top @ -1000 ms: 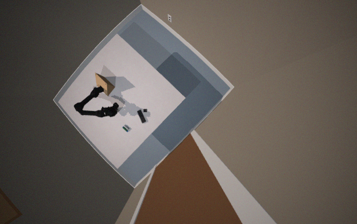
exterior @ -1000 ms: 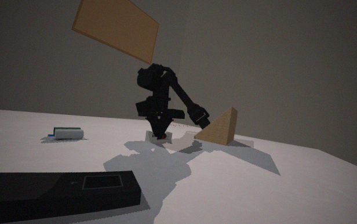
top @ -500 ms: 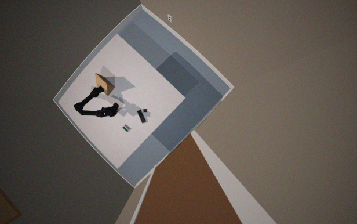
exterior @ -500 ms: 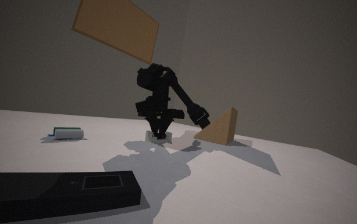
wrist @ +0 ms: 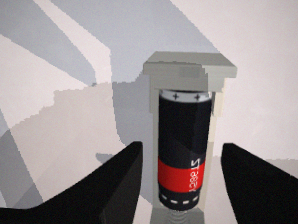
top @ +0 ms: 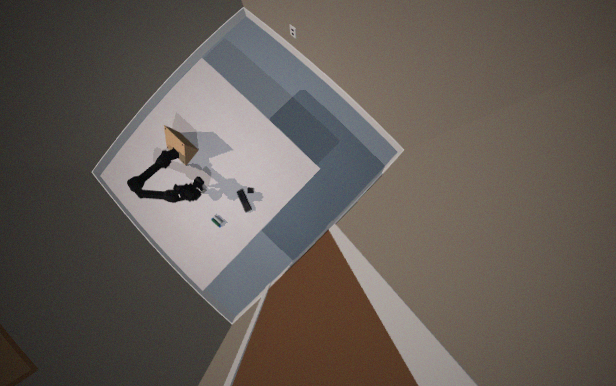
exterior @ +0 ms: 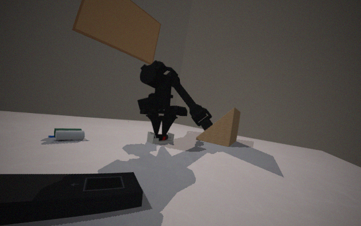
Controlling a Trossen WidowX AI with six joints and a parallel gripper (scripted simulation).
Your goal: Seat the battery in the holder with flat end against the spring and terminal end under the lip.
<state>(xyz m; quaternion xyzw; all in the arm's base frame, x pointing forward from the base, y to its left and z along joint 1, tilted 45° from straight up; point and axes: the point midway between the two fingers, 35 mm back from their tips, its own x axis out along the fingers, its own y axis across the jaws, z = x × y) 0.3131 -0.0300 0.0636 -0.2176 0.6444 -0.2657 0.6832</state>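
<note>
My gripper tip is 10 mm above the battery. Also, from my gripper tip: long black box (310 mm ahead, 160 mm to the left, 10 mm below).
</note>
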